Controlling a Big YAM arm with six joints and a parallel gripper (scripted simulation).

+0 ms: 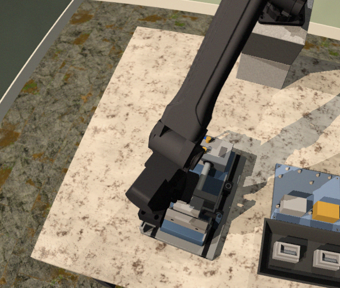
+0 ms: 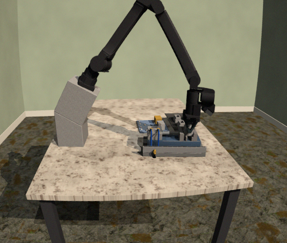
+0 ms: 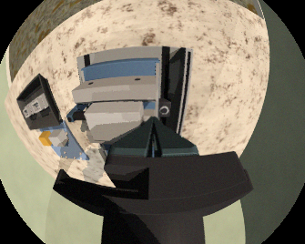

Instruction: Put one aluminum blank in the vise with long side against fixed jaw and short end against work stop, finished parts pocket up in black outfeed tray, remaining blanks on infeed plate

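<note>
Now: the fixed jaw 4 cm to the left of my hand, 4 cm ahead of it and 3 cm below it. The rest, counted from my hand: hosed end block (14 cm behind, 9 cm to the left, 3 cm below); then infeed plate (36 cm to the left, 11 cm below, 7 cm behind); then dark rail (8 cm behind, 7 cm below, 2 cm to the right).
</note>
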